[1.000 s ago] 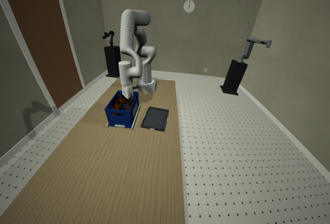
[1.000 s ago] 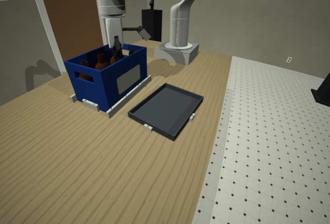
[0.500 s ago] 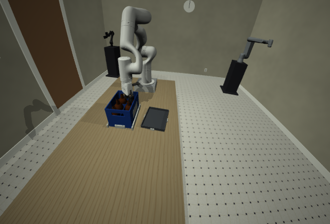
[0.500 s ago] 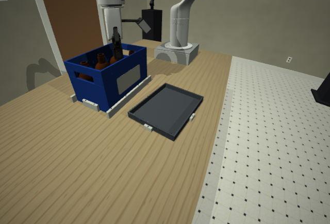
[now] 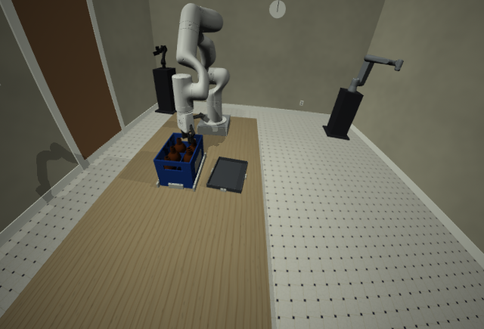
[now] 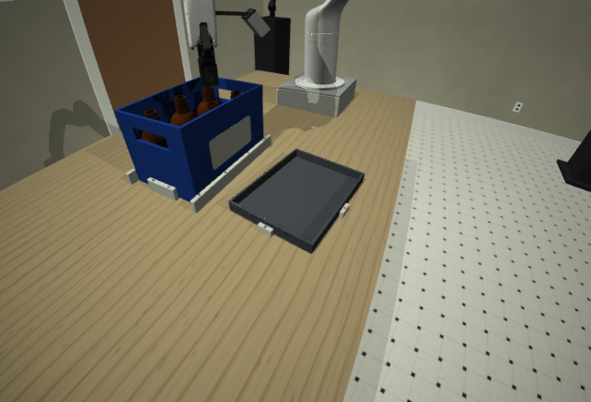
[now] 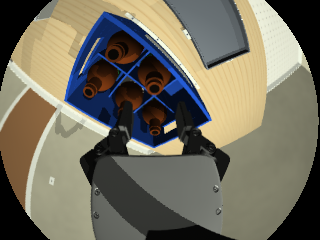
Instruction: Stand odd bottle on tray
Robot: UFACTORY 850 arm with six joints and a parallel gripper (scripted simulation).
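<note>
The blue crate lies 1 cm ahead of my hand, 4 cm to the right of it and 15 cm below it. The rest, counted from my hand: dark grey tray (3 cm behind, 22 cm to the left, 22 cm below); then bottle (14 cm below).
</note>
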